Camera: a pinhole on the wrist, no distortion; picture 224 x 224 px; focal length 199.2 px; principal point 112.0 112.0 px. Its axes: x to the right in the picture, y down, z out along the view. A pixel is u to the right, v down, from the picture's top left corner.
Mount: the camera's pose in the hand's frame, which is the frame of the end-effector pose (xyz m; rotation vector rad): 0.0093 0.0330 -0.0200 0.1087 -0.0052 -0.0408
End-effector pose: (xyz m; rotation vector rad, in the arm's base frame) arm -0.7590 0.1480 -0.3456 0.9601 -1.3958 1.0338
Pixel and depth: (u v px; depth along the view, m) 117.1 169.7 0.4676
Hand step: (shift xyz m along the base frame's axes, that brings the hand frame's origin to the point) -0.2463 -0.4057 0.0050
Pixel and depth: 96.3 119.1 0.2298
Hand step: -0.0763 -0.1952 -0.0159
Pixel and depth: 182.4 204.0 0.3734
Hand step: -0.2695 -0.3081 0.1257
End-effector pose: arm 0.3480 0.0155 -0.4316 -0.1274 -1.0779 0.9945
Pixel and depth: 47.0 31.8 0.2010
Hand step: -0.0990 -0.1446 0.0813
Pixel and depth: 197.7 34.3 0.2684
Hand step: -0.1073 -0.0594 0.2561
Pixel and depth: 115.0 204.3 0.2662
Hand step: -0.2777 -0.0073 0.0753
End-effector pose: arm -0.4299 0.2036 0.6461 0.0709 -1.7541 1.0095
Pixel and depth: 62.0 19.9 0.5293
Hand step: -0.1722 -0.5361 0.0053
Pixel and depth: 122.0 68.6 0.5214
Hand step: -0.3104 -0.3944 0.0632
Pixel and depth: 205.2 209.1 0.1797
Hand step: -0.2163 -0.0091 0.0058
